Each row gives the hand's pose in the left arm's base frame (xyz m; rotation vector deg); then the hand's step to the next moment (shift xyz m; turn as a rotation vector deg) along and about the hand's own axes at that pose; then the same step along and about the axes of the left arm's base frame.
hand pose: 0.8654 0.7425 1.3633 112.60 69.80 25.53
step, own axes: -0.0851 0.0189 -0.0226 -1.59 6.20 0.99
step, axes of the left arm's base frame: -0.0440 -0.0692 0.0372 3.60 -3.35 4.22
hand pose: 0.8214 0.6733 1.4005 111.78 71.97 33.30
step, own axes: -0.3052 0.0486 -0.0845 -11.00 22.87 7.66
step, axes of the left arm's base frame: -0.1595 -0.2610 0.0954 13.93 -18.36 13.10
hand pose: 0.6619 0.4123 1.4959 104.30 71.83 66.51
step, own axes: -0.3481 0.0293 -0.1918 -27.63 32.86 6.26
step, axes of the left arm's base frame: -0.2186 -0.3332 -0.0034 13.82 -37.39 17.13
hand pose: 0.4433 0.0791 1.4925 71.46 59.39 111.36
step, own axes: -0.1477 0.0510 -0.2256 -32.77 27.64 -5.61
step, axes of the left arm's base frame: -0.1562 -0.2108 -0.0805 5.19 -42.29 7.33
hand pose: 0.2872 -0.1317 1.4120 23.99 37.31 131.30
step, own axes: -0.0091 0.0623 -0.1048 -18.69 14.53 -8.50
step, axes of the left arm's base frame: -0.0763 -0.0800 -0.0521 1.16 -25.11 -0.86
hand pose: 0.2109 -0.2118 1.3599 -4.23 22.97 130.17
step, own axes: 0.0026 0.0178 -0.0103 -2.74 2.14 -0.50
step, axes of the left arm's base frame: -0.0157 -0.0124 -0.0056 0.22 -3.46 0.58
